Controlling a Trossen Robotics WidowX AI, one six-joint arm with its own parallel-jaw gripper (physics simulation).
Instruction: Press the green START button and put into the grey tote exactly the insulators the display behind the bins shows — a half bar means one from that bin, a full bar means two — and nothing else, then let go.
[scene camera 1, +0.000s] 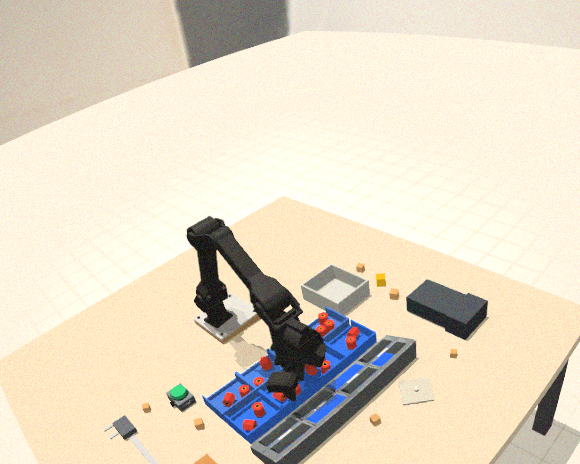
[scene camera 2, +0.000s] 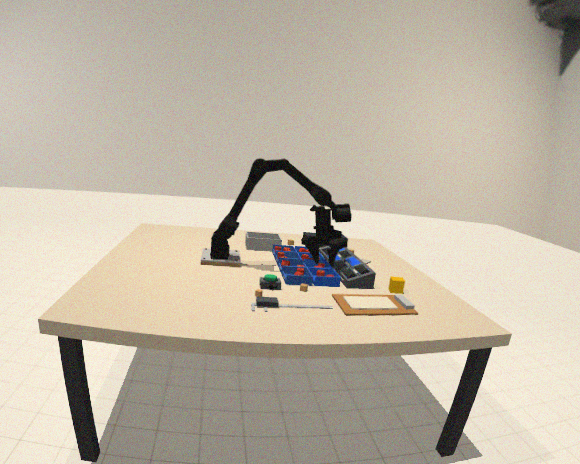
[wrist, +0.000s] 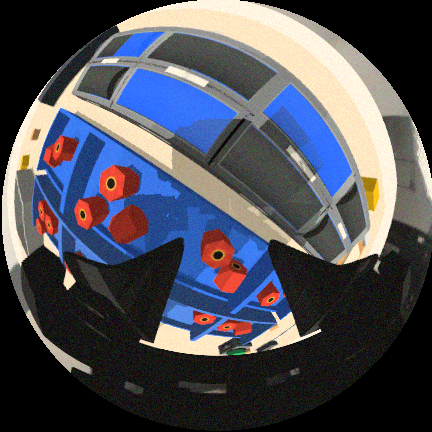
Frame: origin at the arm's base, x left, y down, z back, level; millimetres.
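Seen in the pictures: gripper, fingertip midpoint: (scene camera 1: 297, 390) (scene camera 2: 324, 264) (wrist: 226, 244); arm's base, link origin: (scene camera 1: 218, 318) (scene camera 2: 218, 256).
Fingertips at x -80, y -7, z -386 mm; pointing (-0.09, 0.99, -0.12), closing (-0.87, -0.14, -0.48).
Note:
Pixels of each thing's top centre, then the offset from my fingertips to it. "spot": a spot on its surface instead.
- grey tote, top centre: (scene camera 1: 334, 282) (scene camera 2: 263, 235) dz +173, dx +355, dy -25 mm
- green START button, top centre: (scene camera 1: 177, 390) (wrist: 237, 355) (scene camera 2: 271, 275) dz +238, dx -184, dy -12 mm
- black block, top centre: (scene camera 1: 446, 298) (scene camera 2: 325, 234) dz -145, dx +443, dy -27 mm
- pale plate, top centre: (scene camera 1: 416, 390) dz -223, dx +167, dy +23 mm
- yellow cube, top centre: (scene camera 1: 380, 276) dz +95, dx +473, dy +2 mm
- plug, surface spot: (scene camera 1: 125, 427) (scene camera 2: 271, 299) spot: dz +266, dx -344, dy +10 mm
- orange frame, top centre: (scene camera 2: 375, 299) dz -57, dx -346, dy +11 mm
The blue bins (scene camera 1: 232, 424) (scene camera 2: 300, 280) (wrist: 82, 165) hold red insulators. The display (scene camera 1: 407, 355) (scene camera 2: 359, 280) (wrist: 280, 82) behind them shows two full blue bars and one half bar; its other cells are dark. My gripper (scene camera 1: 296, 386) (scene camera 2: 325, 263) (wrist: 226, 244) is open, low over a display-side bin. In the wrist view, two insulators lie between the lines of its fingers: an upright one (wrist: 216, 247) and a tipped one (wrist: 231, 277) touching or close to it. Neither is gripped. The grey tote (scene camera 1: 317, 299) (scene camera 2: 263, 242) shows a bare floor. The green START button (scene camera 1: 178, 391) (scene camera 2: 270, 278) (wrist: 237, 351) stands beside the bins.
A black block (scene camera 1: 447, 310) and a pale plate (scene camera 1: 422, 397) lie beyond the display. A yellow cube (scene camera 1: 381, 280) and small wooden cubes lie near the tote. A plug (scene camera 1: 125, 427) (scene camera 2: 267, 302) and an orange frame (scene camera 2: 380, 312) lie past the button end. Bin dividers stand around the fingers.

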